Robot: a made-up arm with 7 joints. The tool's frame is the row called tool.
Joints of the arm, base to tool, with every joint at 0 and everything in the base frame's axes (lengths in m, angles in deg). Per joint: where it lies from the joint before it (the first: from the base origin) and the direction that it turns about. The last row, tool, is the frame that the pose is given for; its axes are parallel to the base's.
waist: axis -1 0 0 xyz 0 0 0.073
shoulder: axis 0 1 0 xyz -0.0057 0.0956 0.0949
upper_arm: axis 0 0 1 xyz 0.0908 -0.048 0.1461
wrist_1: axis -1 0 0 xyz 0.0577 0.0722 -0.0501
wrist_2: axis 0 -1 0 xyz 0.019 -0.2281 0.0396
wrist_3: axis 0 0 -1 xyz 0.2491 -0.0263 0.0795
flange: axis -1 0 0 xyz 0.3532 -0.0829 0.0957
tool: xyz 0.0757 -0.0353 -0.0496
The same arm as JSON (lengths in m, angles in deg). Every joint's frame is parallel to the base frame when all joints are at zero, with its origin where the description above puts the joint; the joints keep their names.
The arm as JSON. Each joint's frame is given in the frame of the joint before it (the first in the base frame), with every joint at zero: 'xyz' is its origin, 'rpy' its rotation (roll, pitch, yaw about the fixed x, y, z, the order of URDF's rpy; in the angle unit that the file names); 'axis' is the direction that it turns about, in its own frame. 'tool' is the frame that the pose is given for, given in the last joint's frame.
{"units": {"length": "m", "angle": "deg"}, "joints": [
  {"name": "waist", "type": "revolute", "origin": {"xyz": [0.0, 0.0, 0.073], "rpy": [0.0, 0.0, 0.0]}, "axis": [-1.0, 0.0, 0.0]},
  {"name": "shoulder", "type": "revolute", "origin": {"xyz": [-0.0057, 0.0956, 0.0949], "rpy": [0.0, 0.0, 0.0]}, "axis": [0.0, 1.0, 0.0]},
  {"name": "upper_arm", "type": "revolute", "origin": {"xyz": [0.0908, -0.048, 0.1461], "rpy": [0.0, 0.0, 0.0]}, "axis": [0.0, 0.0, 1.0]},
  {"name": "wrist_1", "type": "revolute", "origin": {"xyz": [0.0577, 0.0722, -0.0501], "rpy": [0.0, 0.0, 0.0]}, "axis": [-1.0, 0.0, 0.0]},
  {"name": "wrist_2", "type": "revolute", "origin": {"xyz": [0.019, -0.2281, 0.0396], "rpy": [0.0, 0.0, 0.0]}, "axis": [0.0, -1.0, 0.0]},
  {"name": "wrist_3", "type": "revolute", "origin": {"xyz": [0.2491, -0.0263, 0.0795], "rpy": [0.0, 0.0, 0.0]}, "axis": [0.0, 0.0, -1.0]},
  {"name": "flange", "type": "revolute", "origin": {"xyz": [0.3532, -0.0829, 0.0957], "rpy": [0.0, 0.0, 0.0]}, "axis": [-1.0, 0.0, 0.0]}
], "tool": {"origin": {"xyz": [0.0757, -0.0353, -0.0496], "rpy": [0.0, 0.0, 0.0]}}}

